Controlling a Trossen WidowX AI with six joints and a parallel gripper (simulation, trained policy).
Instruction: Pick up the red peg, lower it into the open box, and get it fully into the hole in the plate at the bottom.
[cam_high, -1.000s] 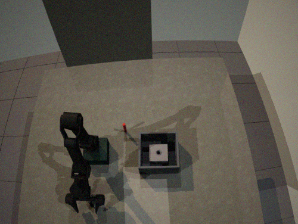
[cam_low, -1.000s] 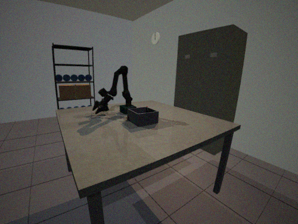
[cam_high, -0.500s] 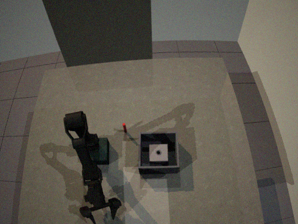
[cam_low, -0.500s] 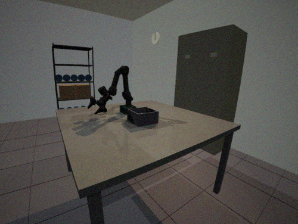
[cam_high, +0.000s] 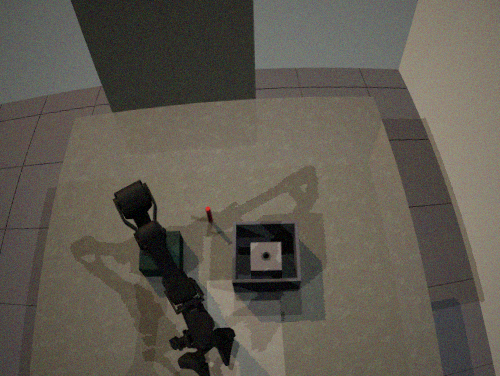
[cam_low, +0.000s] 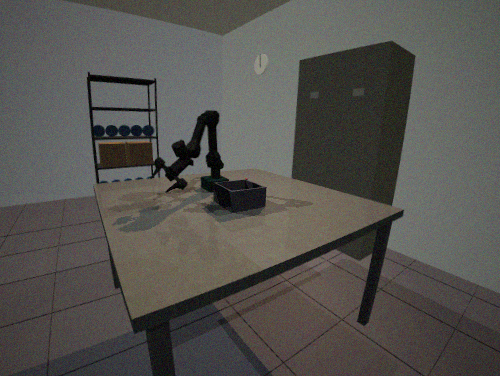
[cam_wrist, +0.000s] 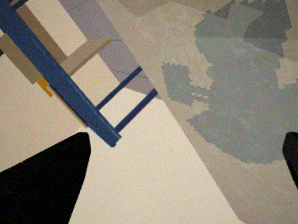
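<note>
My gripper tip is now 51 cm to the right of the red peg, 6 cm above it and 3 cm past it. The rest, counted from my gripper tip: pale plate 36 cm to the left, 14 cm ahead, 6 cm below; then dark box 36 cm to the left, 14 cm ahead, 8 cm below.
</note>
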